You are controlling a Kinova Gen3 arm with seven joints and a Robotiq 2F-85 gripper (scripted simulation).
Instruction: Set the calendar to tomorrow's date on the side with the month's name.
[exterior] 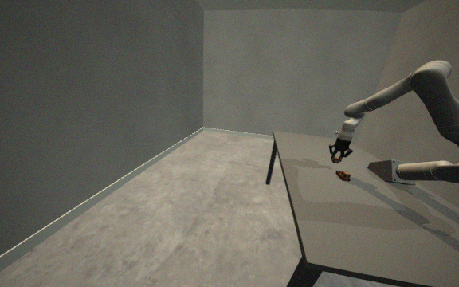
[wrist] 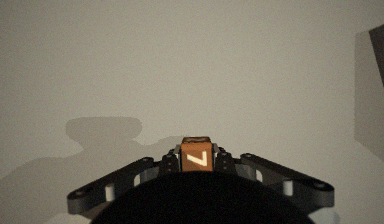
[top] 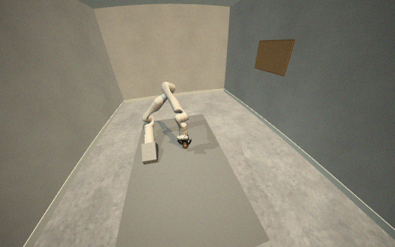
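My hand is 110 mm to the right of the orange tray and 60 mm above it. Round my hand: digit cube (10 mm below).
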